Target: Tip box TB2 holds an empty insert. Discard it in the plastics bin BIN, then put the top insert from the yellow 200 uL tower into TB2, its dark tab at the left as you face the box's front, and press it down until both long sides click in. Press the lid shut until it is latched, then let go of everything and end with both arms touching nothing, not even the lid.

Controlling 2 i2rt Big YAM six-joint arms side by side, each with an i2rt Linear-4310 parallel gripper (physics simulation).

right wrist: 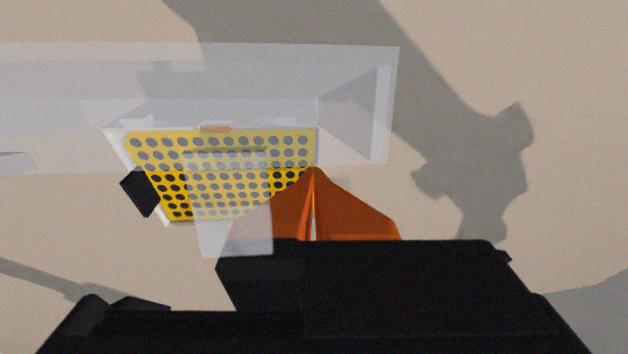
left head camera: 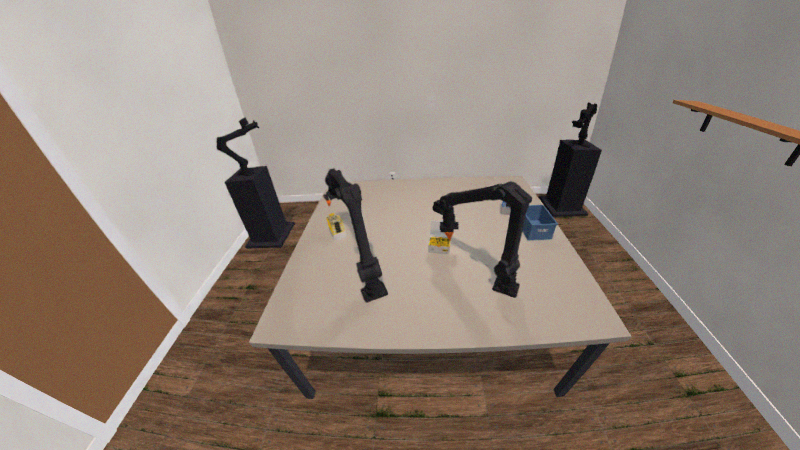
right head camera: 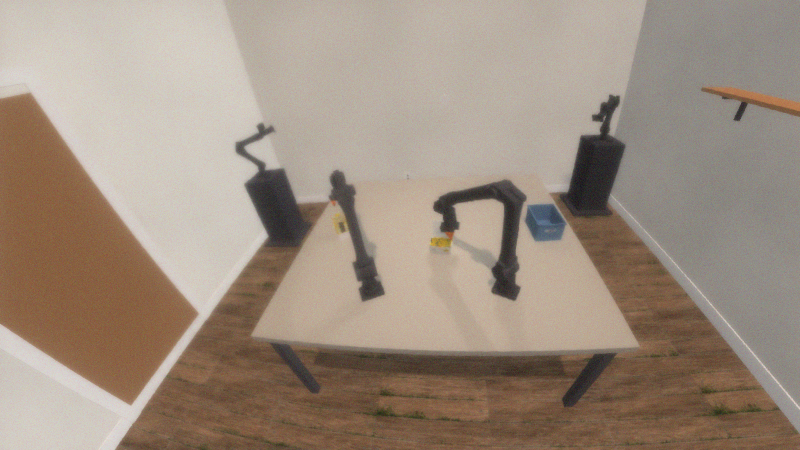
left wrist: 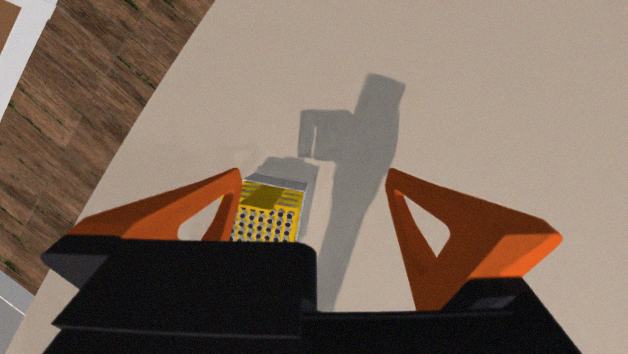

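Seen in the pictures: left gripper, between the fingertips: (left head camera: 335, 202) (left wrist: 313, 176); right gripper, between the fingertips: (right wrist: 313, 176) (left head camera: 449, 239) (right head camera: 451, 240); left arm's base, origin of its link: (right wrist: 135, 309) (left head camera: 374, 292) (right head camera: 371, 292); right arm's base, origin of its link: (left head camera: 505, 288) (right head camera: 505, 290).
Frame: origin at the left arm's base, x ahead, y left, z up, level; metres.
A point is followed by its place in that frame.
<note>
Tip box TB2 (left head camera: 439, 249) @(x 0.105, y -0.431, z 0.031 m) (right head camera: 440, 249) @(x 0.107, y -0.431, z 0.033 m) stands mid-table with its clear lid (right wrist: 280, 55) open. A yellow insert (right wrist: 165, 192) @(x 0.164, y -0.408, z 0.051 m) lies in it, its dark tab (right wrist: 141, 192) @(x 0.175, y -0.410, z 0.061 m) at the left in the right wrist view; I cannot tell whether both long sides are clicked in. My right gripper (left head camera: 449, 236) @(x 0.120, y -0.506, z 0.062 m) (right head camera: 449, 235) @(x 0.120, y -0.506, z 0.062 m) (right wrist: 313, 176) @(x 0.120, y -0.506, z 0.062 m) is shut and empty, its tips at the insert's right end; contact is unclear. My left gripper (left head camera: 328, 202) @(x 0.677, y 0.018, z 0.170 m) (right head camera: 333, 202) @(x 0.677, y 0.018, z 0.170 m) (left wrist: 313, 176) @(x 0.677, y 0.018, z 0.170 m) is open and empty, above the table near the yellow tower (left head camera: 335, 225) @(x 0.514, y 0.063, z 0.108 m) (right head camera: 339, 224) @(x 0.511, y 0.064, z 0.117 m) (left wrist: 265, 225) @(x 0.605, y 0.051, z 0.109 m). The blue bin (left head camera: 540, 229) @(x -0.074, y -1.020, z 0.082 m) (right head camera: 546, 230) @(x -0.071, y -1.013, z 0.076 m) stands at the right.
A clear flap (right wrist: 230, 200) overlaps the insert and right finger in the right wrist view. A small blue and white object (left head camera: 505, 208) @(x 0.236, y -1.024, z 0.051 m) stands left of the bin, partly behind the right arm. Two black pedestals (left head camera: 257, 209) (left head camera: 571, 173) with small arms stand beyond the table.
</note>
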